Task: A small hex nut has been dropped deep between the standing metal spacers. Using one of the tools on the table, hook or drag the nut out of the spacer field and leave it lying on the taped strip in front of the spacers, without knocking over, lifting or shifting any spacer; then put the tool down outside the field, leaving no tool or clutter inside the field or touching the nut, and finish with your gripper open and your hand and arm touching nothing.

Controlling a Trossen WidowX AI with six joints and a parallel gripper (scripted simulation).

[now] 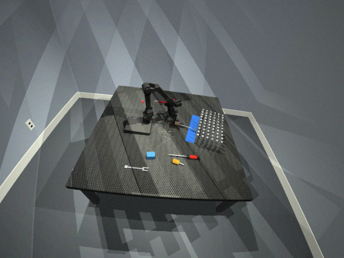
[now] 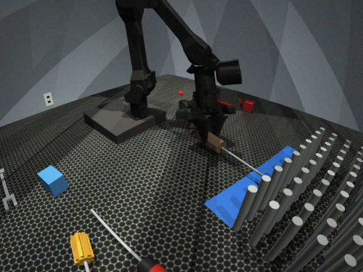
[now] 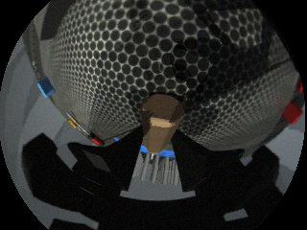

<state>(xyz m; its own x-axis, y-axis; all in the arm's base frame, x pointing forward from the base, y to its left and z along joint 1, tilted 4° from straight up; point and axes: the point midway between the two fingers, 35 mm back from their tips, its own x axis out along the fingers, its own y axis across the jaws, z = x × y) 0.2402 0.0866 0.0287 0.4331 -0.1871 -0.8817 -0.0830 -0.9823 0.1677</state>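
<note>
My gripper tip is 240 mm past the red-handled tool, 310 mm to the right of it and 20 mm above it. From my gripper tip the other things lie so: yellow-handled tool: 100 mm ahead, 410 mm to the right, 10 mm below; then blue taped strip: 190 mm ahead, 30 mm to the left, 20 mm below; then hex nut: 210 mm ahead, 10 mm to the right, 20 mm below.
</note>
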